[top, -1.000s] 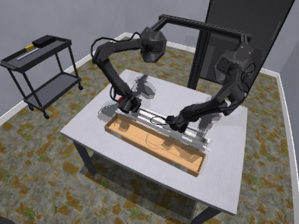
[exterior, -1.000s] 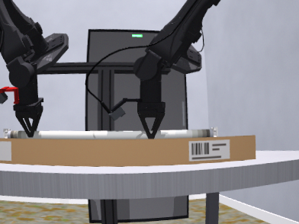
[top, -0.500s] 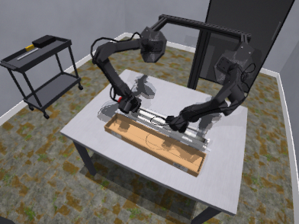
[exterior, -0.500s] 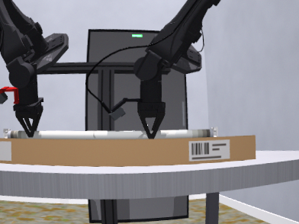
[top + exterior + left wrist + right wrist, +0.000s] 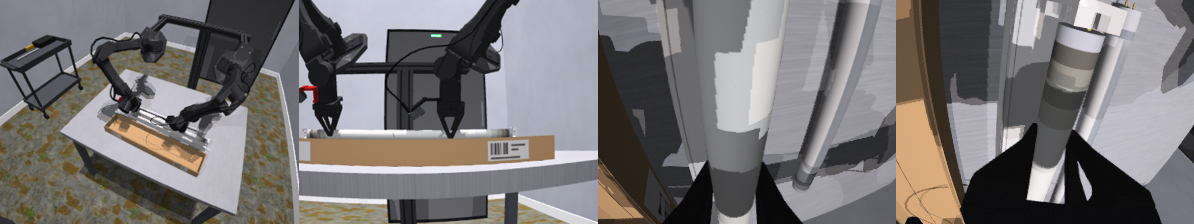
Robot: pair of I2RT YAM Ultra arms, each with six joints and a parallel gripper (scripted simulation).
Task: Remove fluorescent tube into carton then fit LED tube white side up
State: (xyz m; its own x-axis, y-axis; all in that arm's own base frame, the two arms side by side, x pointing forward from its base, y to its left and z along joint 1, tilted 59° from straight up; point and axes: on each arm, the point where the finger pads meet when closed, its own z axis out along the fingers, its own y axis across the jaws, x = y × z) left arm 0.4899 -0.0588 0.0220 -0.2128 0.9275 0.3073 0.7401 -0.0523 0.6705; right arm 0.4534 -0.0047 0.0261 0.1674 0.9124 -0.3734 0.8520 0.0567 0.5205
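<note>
Now: left hand 12 cm to the left of the old fluorescent tube and 1 cm past it. Round my left hand: light fixture 12 cm to the right, 1 cm below, 1 cm behind; carton 15 cm ahead, 13 cm to the right, 4 cm below; LED tube 14 cm to the right, 11 cm behind, 6 cm below.
</note>
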